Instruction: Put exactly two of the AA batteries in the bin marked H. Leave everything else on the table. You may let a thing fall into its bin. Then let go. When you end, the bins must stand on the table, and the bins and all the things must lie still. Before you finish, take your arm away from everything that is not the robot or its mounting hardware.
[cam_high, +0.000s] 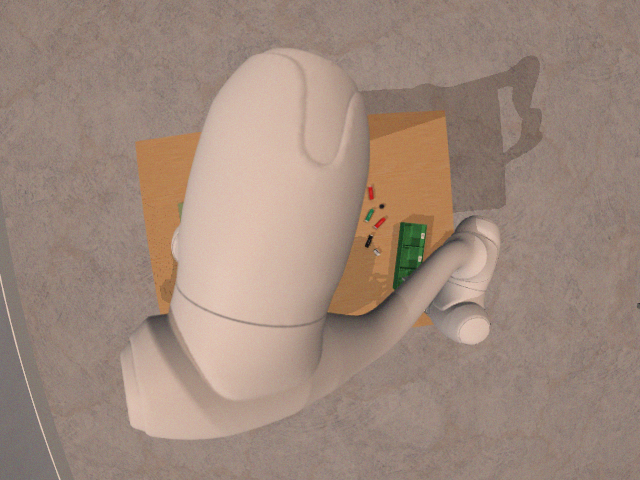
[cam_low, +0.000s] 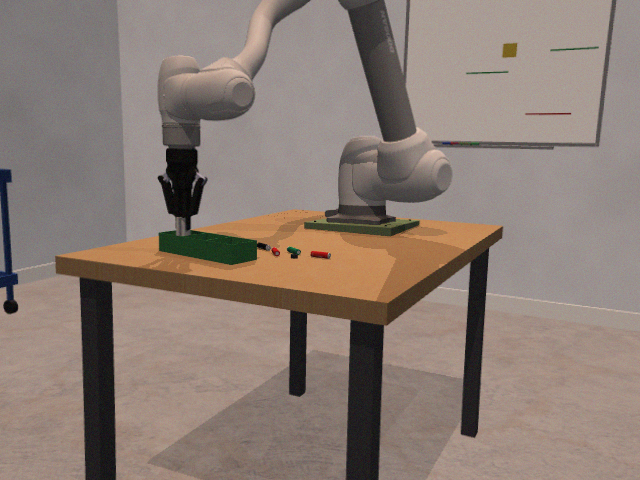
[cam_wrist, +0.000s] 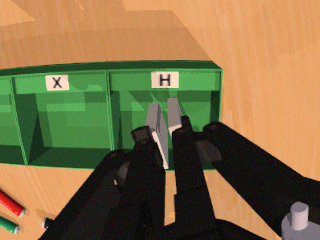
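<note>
My hand is 8 cm to the right of the green bin row, 3 cm above it and 2 cm short of it. The rest, counted from my hand: small white block (12 cm to the left, 10 cm behind, 4 cm below); then green AA battery (25 cm to the left, 12 cm behind, 5 cm below); then black AA battery (16 cm to the left, 13 cm behind, 5 cm below).
</note>
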